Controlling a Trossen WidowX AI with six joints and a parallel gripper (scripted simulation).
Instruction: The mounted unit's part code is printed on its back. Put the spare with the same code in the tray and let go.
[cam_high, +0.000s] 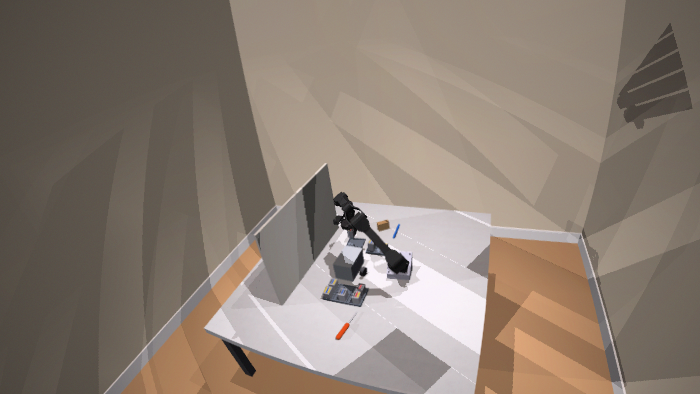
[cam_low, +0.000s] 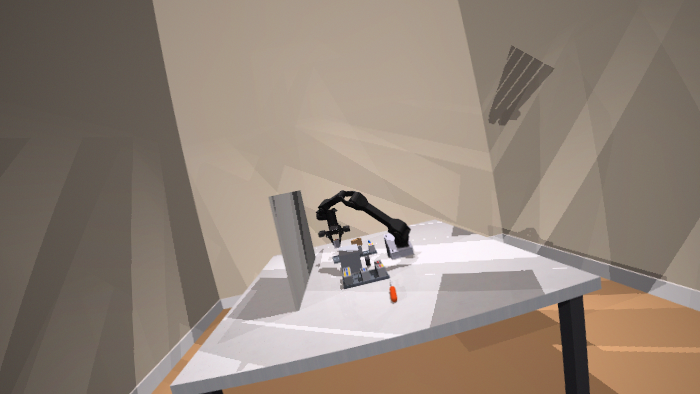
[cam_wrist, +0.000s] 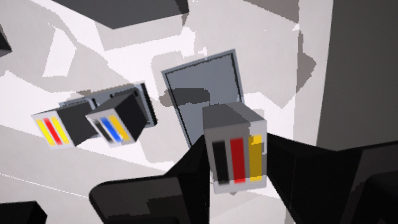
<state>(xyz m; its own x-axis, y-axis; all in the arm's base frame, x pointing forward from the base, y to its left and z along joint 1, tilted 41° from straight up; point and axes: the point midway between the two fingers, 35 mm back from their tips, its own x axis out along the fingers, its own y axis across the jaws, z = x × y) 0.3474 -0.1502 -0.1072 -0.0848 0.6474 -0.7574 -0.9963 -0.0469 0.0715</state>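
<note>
Right now my gripper tip is 10 mm past the dark grey rimmed tray, 10 mm to the right of it and 80 mm above it. From my gripper tip the other things lie so: grey holder 160 mm behind, 20 mm to the left, 80 mm below; then grey mounted unit 60 mm behind, 220 mm to the left, 30 mm below; then brown block 120 mm behind, 190 mm to the right, 60 mm below.
</note>
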